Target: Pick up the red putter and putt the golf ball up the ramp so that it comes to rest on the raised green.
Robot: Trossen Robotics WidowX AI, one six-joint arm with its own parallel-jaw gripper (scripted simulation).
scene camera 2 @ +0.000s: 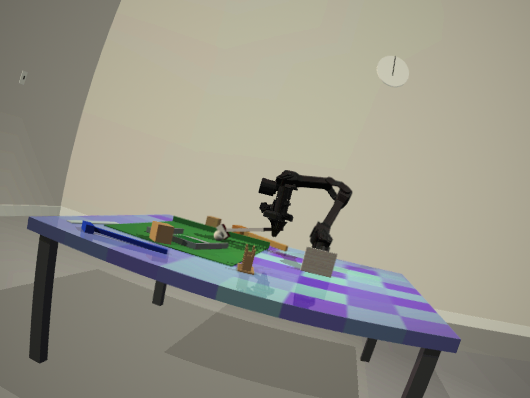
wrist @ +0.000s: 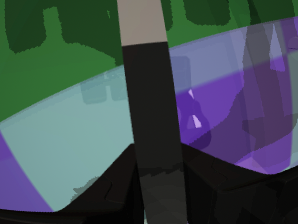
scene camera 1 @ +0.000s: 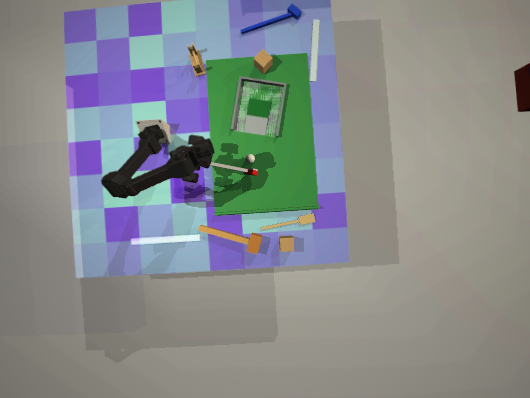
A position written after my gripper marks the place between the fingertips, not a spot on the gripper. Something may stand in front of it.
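Observation:
My gripper holds a red putter. There is a green mat [scene camera 1: 286,178], and I find the mat again [scene camera 2: 231,256], where I can also see my gripper [scene camera 2: 273,236]. The wrist view gives me my gripper [wrist: 151,149] as well as the green mat [wrist: 52,52].

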